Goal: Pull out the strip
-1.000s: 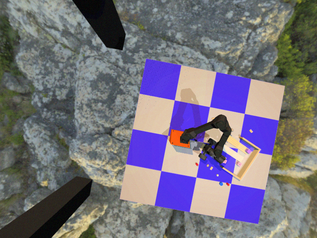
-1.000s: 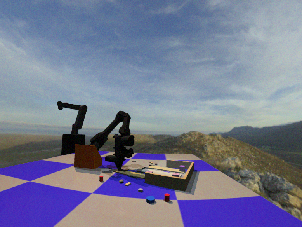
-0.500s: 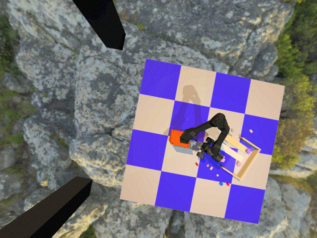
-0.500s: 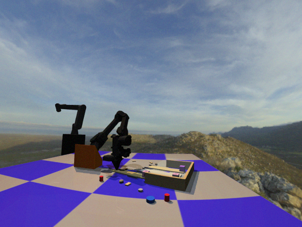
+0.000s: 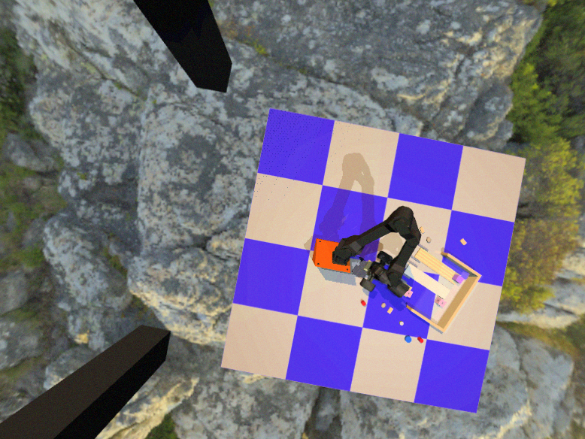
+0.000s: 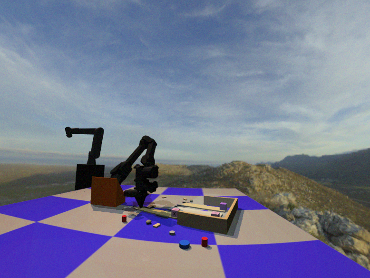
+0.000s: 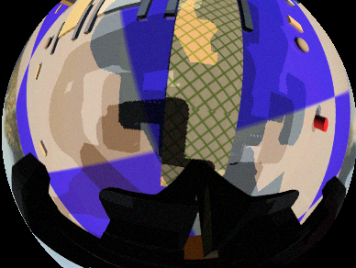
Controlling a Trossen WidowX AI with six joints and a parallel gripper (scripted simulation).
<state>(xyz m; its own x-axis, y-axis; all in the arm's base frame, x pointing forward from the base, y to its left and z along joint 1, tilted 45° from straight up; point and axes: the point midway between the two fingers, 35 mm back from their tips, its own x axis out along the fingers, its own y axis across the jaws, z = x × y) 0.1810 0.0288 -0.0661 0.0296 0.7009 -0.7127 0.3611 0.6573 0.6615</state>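
Right now my gripper tip is 9 cm short of the strip and 4 cm to the left of it. The rest, counted from my gripper tip: blue block (25 cm ahead, 31 cm to the right).
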